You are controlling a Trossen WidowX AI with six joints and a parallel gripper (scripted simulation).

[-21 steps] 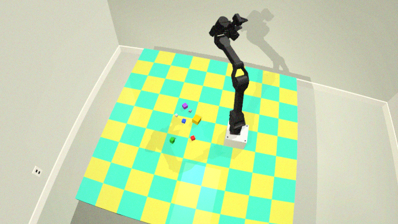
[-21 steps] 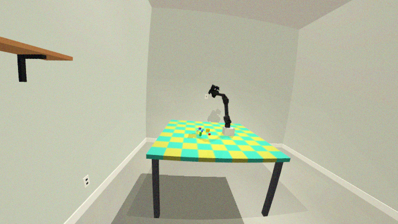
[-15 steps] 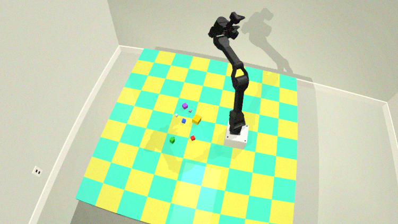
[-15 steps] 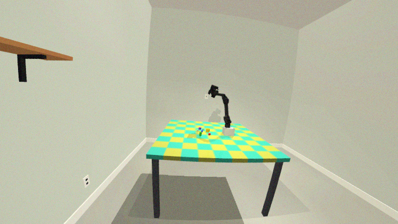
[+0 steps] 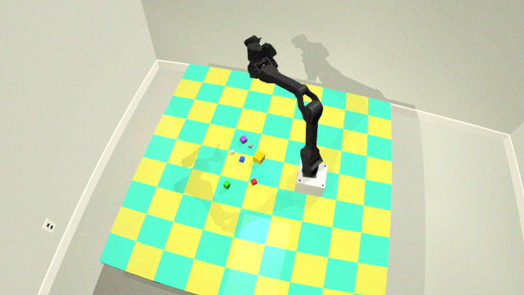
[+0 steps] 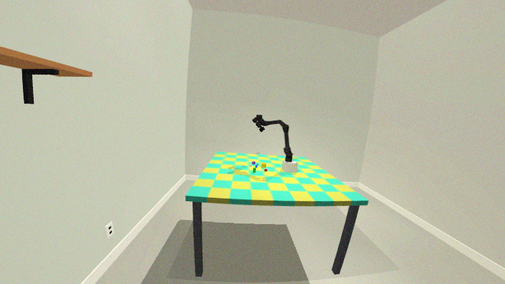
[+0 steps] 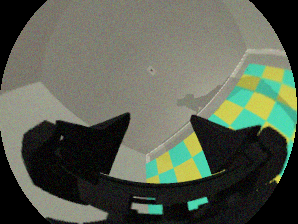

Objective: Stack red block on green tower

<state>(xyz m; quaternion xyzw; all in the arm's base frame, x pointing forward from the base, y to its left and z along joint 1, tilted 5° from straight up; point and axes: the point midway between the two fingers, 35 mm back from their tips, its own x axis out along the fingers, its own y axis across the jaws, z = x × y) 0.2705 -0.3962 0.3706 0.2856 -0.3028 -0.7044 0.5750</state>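
The red block lies 500 mm to the left of my gripper tip and 420 mm below it. Also, from my gripper tip: blue block 70 mm ahead, 380 mm to the left, 420 mm below; then yellow block 20 mm behind, 370 mm to the left, 410 mm below.
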